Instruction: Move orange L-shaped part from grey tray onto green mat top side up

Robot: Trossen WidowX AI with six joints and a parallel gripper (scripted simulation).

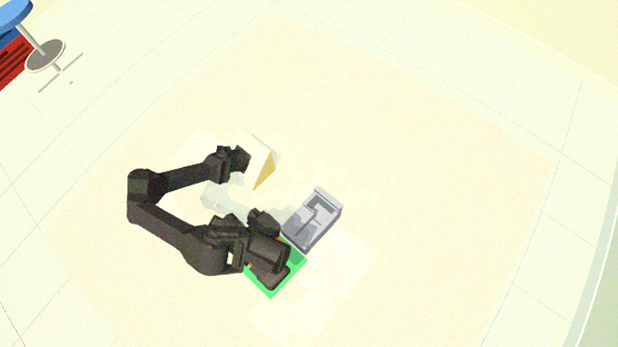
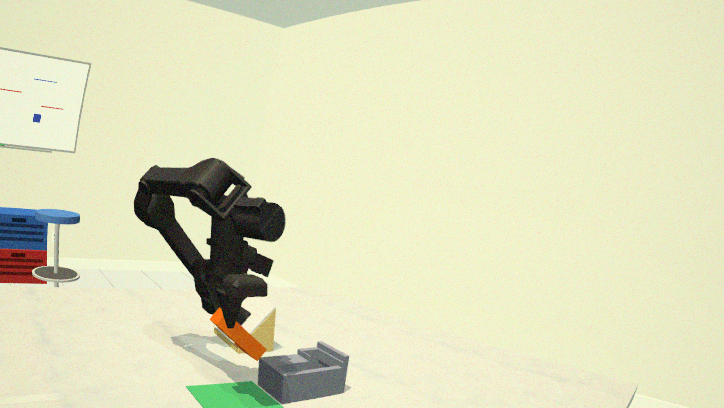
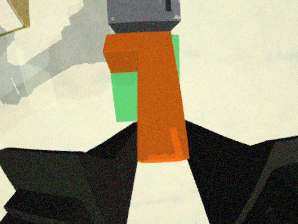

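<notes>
Now: the green mat 20 mm to the left of my gripper tip and 170 mm below it. From my gripper tip the other things lie so: orange L-shaped part 10 mm behind, 40 mm to the left, 30 mm below.
</notes>
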